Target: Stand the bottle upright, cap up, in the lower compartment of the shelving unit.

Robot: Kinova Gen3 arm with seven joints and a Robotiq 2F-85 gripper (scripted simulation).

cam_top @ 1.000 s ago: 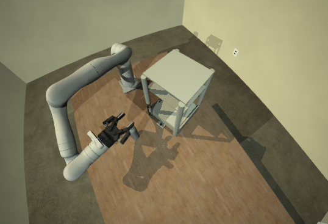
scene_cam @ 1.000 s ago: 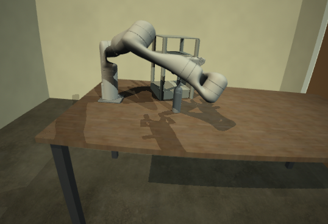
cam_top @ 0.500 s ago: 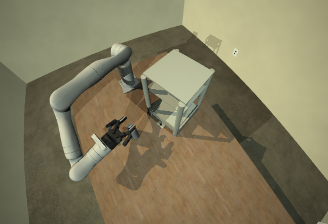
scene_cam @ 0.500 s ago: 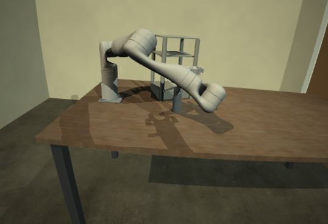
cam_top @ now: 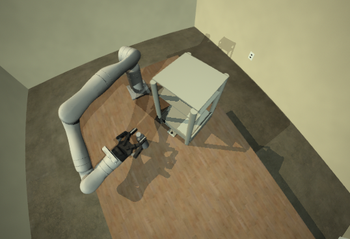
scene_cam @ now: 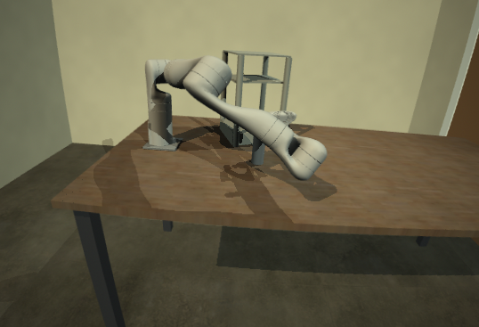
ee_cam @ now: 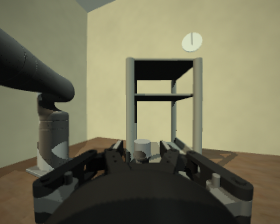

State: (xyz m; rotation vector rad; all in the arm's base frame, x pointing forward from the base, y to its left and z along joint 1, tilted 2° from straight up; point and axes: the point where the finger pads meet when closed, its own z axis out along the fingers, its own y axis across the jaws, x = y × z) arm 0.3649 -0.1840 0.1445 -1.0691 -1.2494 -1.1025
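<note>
My hand is 5 cm above the grey bottle. Also, from my hand: shelving unit: 2 cm ahead, 28 cm to the left, 3 cm above.
</note>
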